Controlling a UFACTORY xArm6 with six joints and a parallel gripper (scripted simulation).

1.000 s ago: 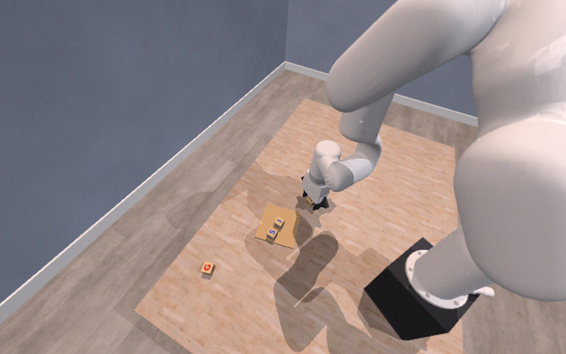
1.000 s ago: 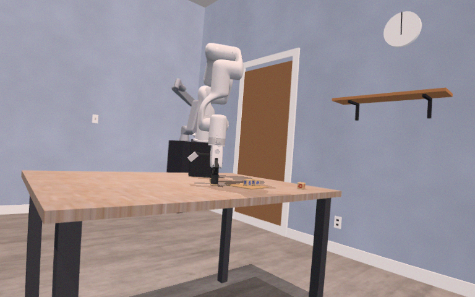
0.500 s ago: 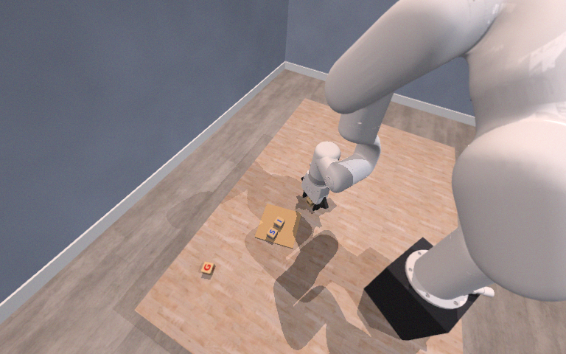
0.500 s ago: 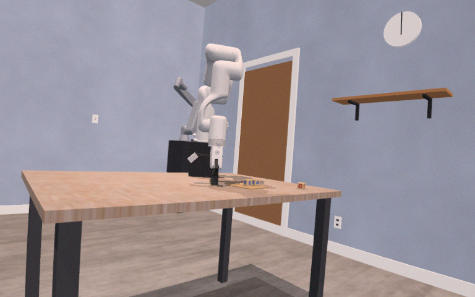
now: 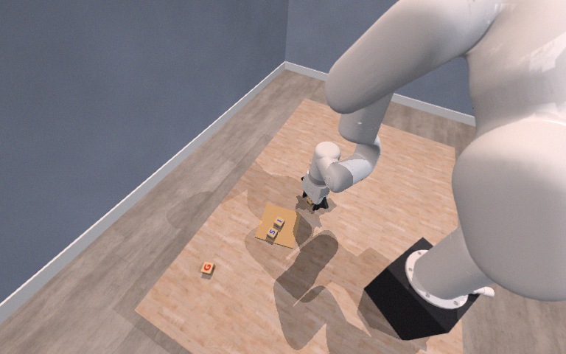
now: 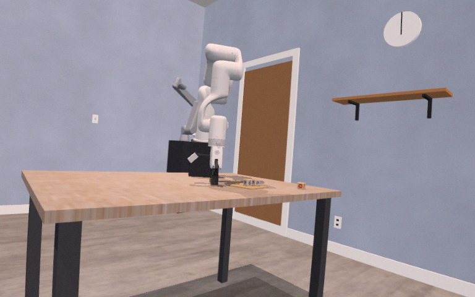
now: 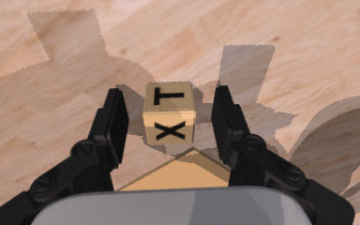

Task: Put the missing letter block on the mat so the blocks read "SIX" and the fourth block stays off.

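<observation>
Right now the x block is 10 mm below my hand. Also, from my hand: s block (110 mm ahead, 170 mm to the left); i block (100 mm ahead, 130 mm to the left); mat (100 mm ahead, 130 mm to the left, 20 mm below).
</observation>
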